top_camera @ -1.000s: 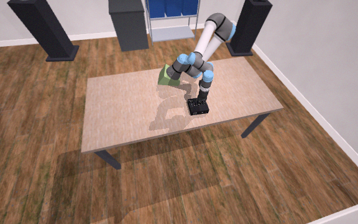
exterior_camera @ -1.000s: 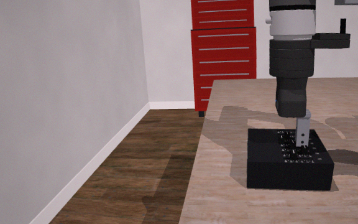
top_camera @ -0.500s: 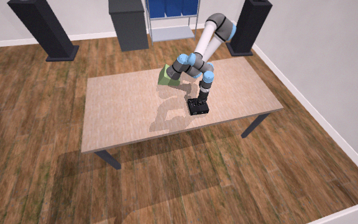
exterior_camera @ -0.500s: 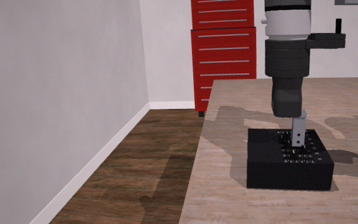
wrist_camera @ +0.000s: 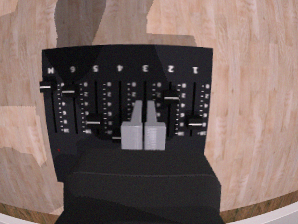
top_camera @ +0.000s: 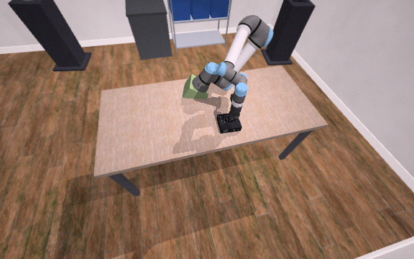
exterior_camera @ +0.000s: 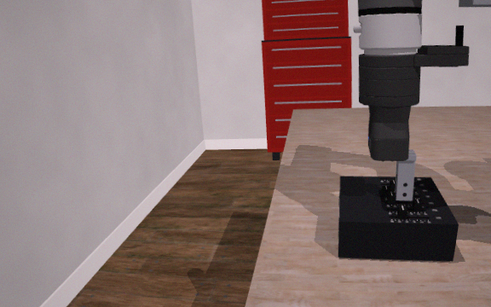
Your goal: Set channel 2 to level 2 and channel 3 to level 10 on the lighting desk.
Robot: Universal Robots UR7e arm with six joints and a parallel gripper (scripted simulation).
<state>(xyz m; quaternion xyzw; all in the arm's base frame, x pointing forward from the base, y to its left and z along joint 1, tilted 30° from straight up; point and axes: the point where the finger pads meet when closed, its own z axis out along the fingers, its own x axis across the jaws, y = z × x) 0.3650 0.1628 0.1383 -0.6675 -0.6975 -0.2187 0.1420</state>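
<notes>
My hand is 2 cm short of the channel 3 cap and 1 cm above it. Round my hand: channel 2 fader 2 cm behind, 2 cm to the left, 1 cm below; channel 1 fader 4 cm to the left, 1 cm below.
</notes>
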